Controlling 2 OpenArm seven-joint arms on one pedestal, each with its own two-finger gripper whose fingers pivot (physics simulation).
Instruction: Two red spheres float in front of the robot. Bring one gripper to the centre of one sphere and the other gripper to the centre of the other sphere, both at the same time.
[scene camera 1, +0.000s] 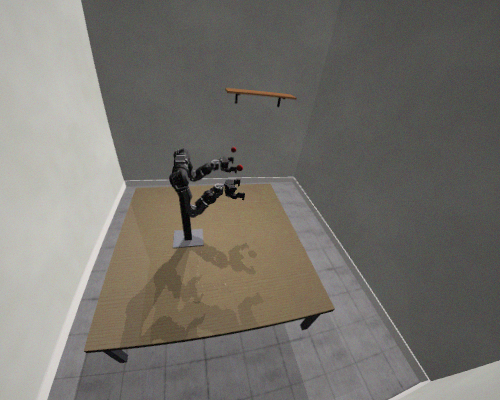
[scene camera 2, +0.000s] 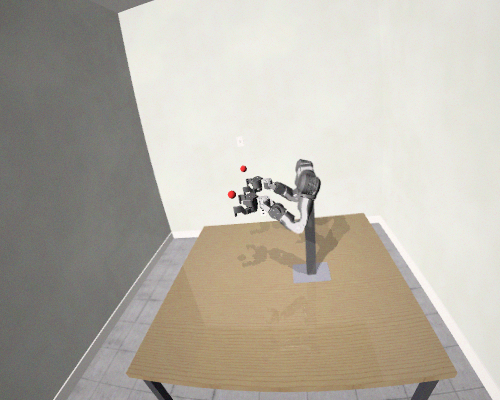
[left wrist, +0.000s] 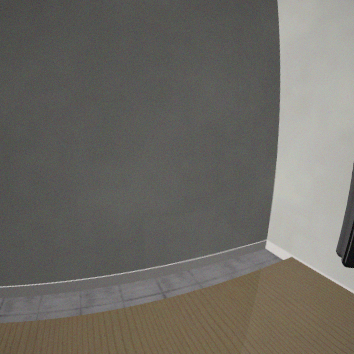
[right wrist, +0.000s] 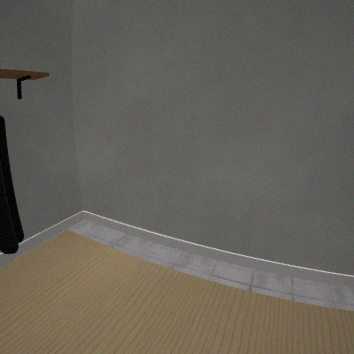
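Observation:
One red sphere (scene camera 1: 233, 149) (scene camera 2: 231, 194) floats above my left gripper (scene camera 1: 237, 164) (scene camera 2: 237, 206), which is open and empty, a short gap below it. The other red sphere (scene camera 1: 240, 168) (scene camera 2: 243, 168) floats above my right gripper (scene camera 1: 241, 189) (scene camera 2: 245, 185), also open and empty, with a wider gap. In scene camera 1 this second sphere overlaps the left gripper's lower fingertip in the picture; scene camera 2 shows them apart. Part of one dark finger shows at the edge of each wrist view. The spheres do not show in the wrist views.
Both arms reach out from a dark pedestal (scene camera 1: 185, 215) (scene camera 2: 310, 245) on a wooden table (scene camera 1: 280, 300) (scene camera 2: 240, 350), high above its top. A wooden shelf (scene camera 1: 260, 93) (right wrist: 30, 75) is fixed to the wall, beyond and above the spheres in scene camera 1.

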